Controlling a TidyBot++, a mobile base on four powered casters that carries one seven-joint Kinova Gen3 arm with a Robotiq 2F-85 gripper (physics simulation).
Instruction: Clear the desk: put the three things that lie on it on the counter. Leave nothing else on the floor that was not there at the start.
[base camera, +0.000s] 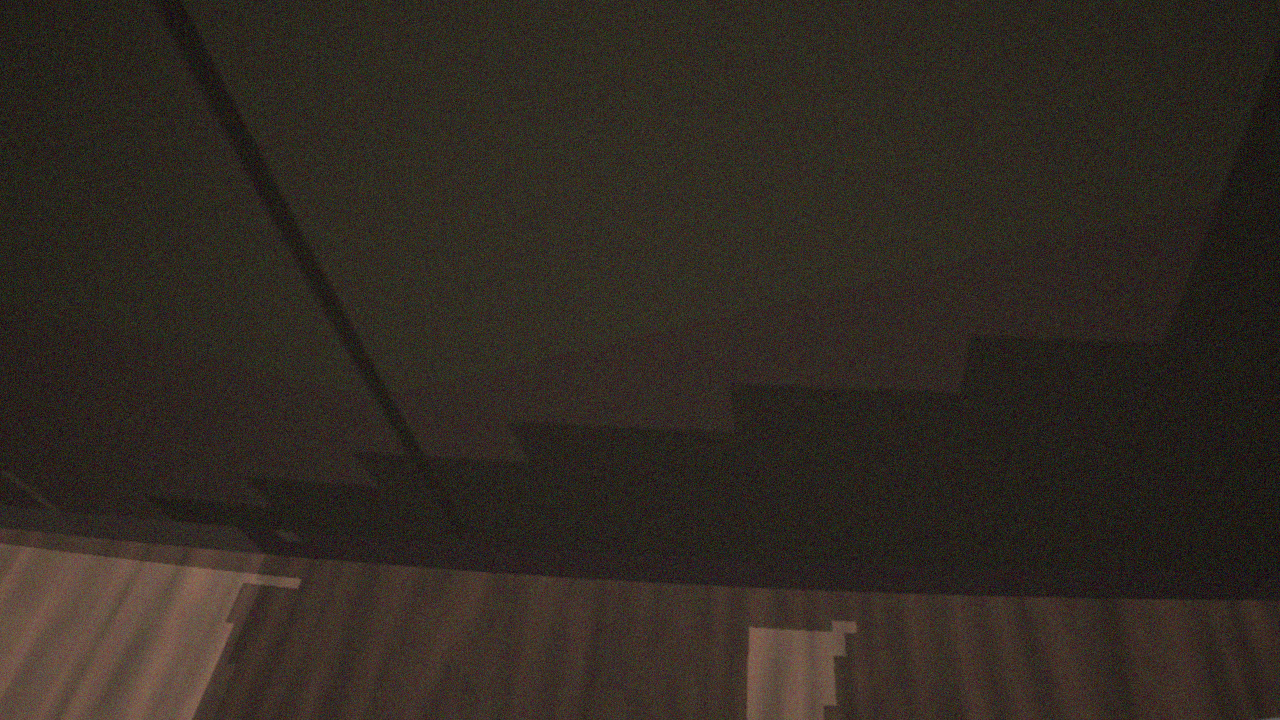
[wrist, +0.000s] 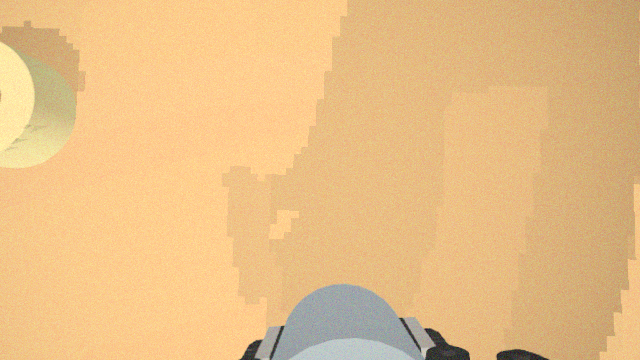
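Places are measured from the arm's base along level axes (x ahead, y left, z up), in millimetres.
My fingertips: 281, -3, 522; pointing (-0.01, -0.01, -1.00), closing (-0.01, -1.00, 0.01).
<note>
For each thing: its top centre in the pictures, then the offset to it from my fingertips, as dx, dy, dz. "spot": a spot on its surface instead. Level surfaces: height alone.
- blue-grey rounded thing at a spot on its surface: (wrist: 345, 310) spot: +24, -1, +36
- pale yellow-green round thing at a spot on its surface: (wrist: 55, 110) spot: +108, +112, +4
- light orange-tan surface at its surface level: dz -9
- Brown wooden floor at its surface level: dz -919
My gripper (wrist: 350, 345) shows at the bottom edge of the wrist view. It is shut on a blue-grey rounded thing (wrist: 345, 310), with one finger pad on each side of it; its lower part is cut off by the frame. A pale yellow-green round thing (wrist: 55, 110) stands at the left edge of the wrist view, partly cut off, apart from the gripper. Both are seen over a light orange-tan surface (wrist: 165, 100). I cannot tell from the view whether the held thing touches that surface. Neither thing shows in the base camera view.
In the base camera view a dark, flat front (base camera: 626, 223) with a dark slanting seam fills most of the view, close ahead. Brown wooden floor (base camera: 537, 644) with lighter patches runs along its foot. Stepped shadows fall on the tan surface in the wrist view.
</note>
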